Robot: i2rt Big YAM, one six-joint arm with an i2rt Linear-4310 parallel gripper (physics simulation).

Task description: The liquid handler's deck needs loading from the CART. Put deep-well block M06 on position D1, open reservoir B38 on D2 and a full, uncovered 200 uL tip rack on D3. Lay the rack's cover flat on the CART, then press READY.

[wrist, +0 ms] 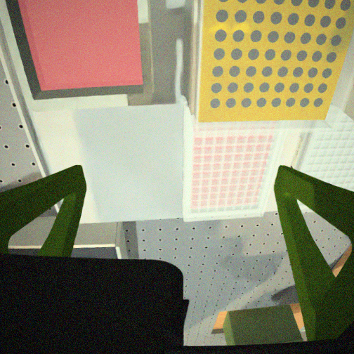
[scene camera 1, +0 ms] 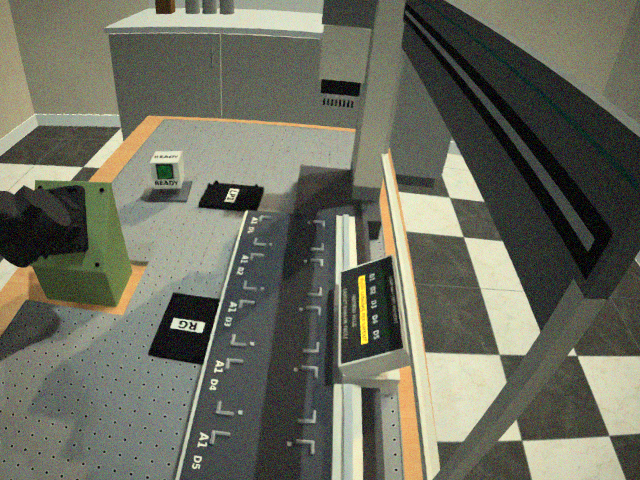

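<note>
My gripper (wrist: 179, 175) is open and empty above the CART (wrist: 55, 145); its fingers do not show in scene camera 1. In the wrist view, a reservoir with a pink inside (wrist: 87, 45) is at upper left. A yellow tip rack with grey dots (wrist: 265, 62) is at upper right; I cannot tell whether it is covered. A pale plate with pink wells (wrist: 230, 172) lies just below it, between the fingers' lines. No M06 or B38 label is readable. Deck positions D1 (scene camera 1: 281, 229), D2 (scene camera 1: 276, 273) and D3 (scene camera 1: 271, 322) hold no labware. The READY button (scene camera 1: 164, 171) shows green.
A whitish gridded piece (wrist: 330, 155) is at the wrist view's right. The deck's raised edge (wrist: 95, 235) is at lower left. In scene camera 1, the black RG pad (scene camera 1: 180, 343), black LP1 pad (scene camera 1: 217, 197), tilted screen (scene camera 1: 382, 310) and green arm base (scene camera 1: 111, 248) surround the deck.
</note>
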